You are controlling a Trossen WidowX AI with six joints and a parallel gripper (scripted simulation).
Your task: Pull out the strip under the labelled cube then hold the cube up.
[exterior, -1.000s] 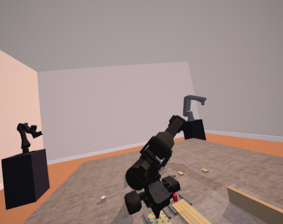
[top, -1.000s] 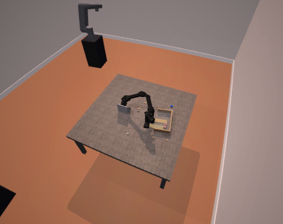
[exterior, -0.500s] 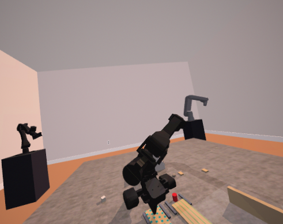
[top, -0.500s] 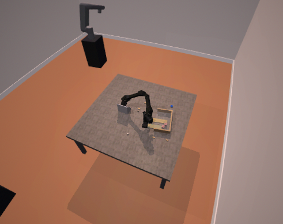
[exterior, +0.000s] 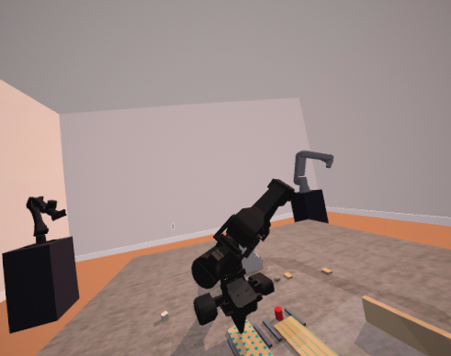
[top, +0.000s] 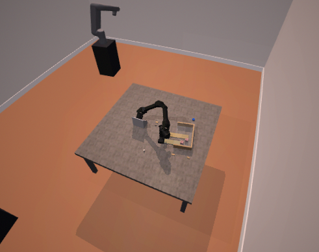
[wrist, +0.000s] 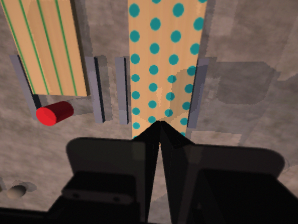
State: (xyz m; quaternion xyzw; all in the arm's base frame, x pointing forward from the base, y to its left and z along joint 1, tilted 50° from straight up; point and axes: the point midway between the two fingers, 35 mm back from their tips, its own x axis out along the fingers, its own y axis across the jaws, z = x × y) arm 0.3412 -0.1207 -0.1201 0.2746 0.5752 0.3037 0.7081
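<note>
Now: the dotted strip 10 cm ahead of my gripper tip and 1 cm to the left of it.
</note>
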